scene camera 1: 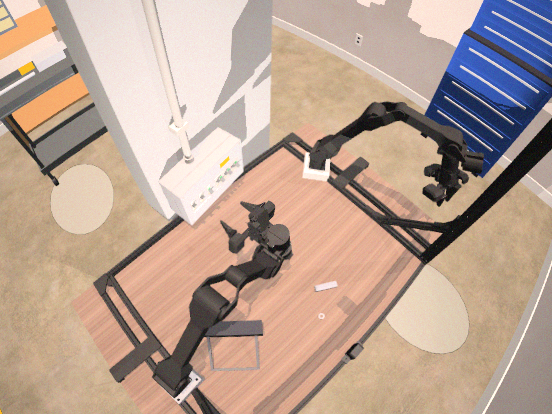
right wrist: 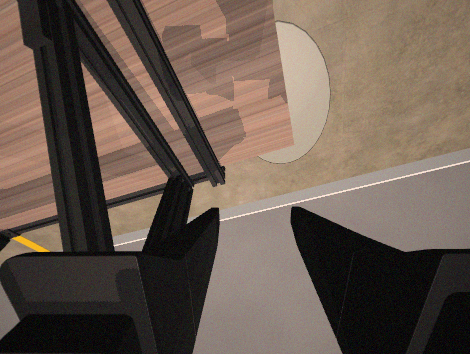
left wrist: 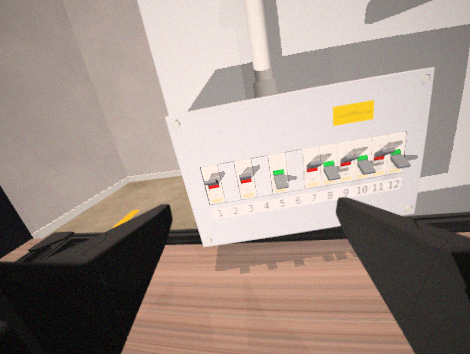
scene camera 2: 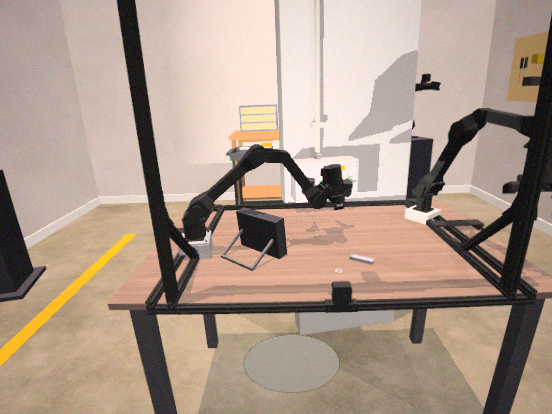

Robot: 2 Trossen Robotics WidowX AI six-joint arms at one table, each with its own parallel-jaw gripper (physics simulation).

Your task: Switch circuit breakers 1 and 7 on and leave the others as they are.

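Where they show: left gripper, fingertip midpoint: (scene camera 1: pixel 230 211) (left wrist: pixel 252 208); right gripper, fingertip midpoint: (scene camera 1: pixel 442 203) (right wrist: pixel 254 214) (scene camera 2: pixel 544 220); left arm's base at its link origin: (scene camera 1: pixel 177 380) (scene camera 2: pixel 195 237); right arm's base at its link origin: (scene camera 1: pixel 317 163) (scene camera 2: pixel 423 209).
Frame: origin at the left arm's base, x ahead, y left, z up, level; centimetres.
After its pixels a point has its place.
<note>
The white breaker panel (left wrist: pixel 270 117) @[x 50.9, y 32.6, z 14.2 cm] (scene camera 1: pixel 175 197) @[x 39.8, y 35.1, z 14.0 cm] faces my left gripper (left wrist: pixel 252 208) @[x 48.1, y 19.8, z 11.1 cm] (scene camera 1: pixel 232 213) @[x 48.1, y 19.8, z 11.1 cm], which is open, empty and a little away from it. In the left wrist view, breaker 1 (left wrist: pixel 213 185) @[x 43.2, y 32.4, z 7.6 cm] and breaker 7 (left wrist: pixel 312 169) @[x 55.1, y 32.9, z 7.5 cm] show red, with levers up. Breaker 3 (left wrist: pixel 246 179) @[x 47.3, y 32.5, z 7.7 cm] also shows red, as do 9 and 11. Breaker 5 (left wrist: pixel 281 180) @[x 51.2, y 31.9, z 7.2 cm] shows green with its lever down, as do breakers 8, 10 and 12. Lever shadows fall across the panel. My right gripper (right wrist: pixel 254 214) @[x 95.7, y -33.6, z 11.1 cm] is partly open and empty, beyond the table's side, far from the panel.
A dark tilted block with a wire stand (scene camera 1: pixel 235 328) @[x 22.9, y -3.8, z 7.3 cm] (scene camera 2: pixel 260 232) @[x 21.9, y -4.7, z 2.0 cm] is near the left arm's base. A small white bar (scene camera 1: pixel 326 286) @[x 52.5, y -15.7, z -4.6 cm] (scene camera 2: pixel 361 259) @[x 52.2, y -16.2, z -4.9 cm] and a small ring (scene camera 1: pixel 321 316) @[x 43.5, y -20.8, z -5.6 cm] lie on the table. Black frame rails edge the tabletop; a black post (scene camera 1: pixel 490 190) @[x 82.0, y -38.4, z 39.8 cm] rises beside the right arm.
</note>
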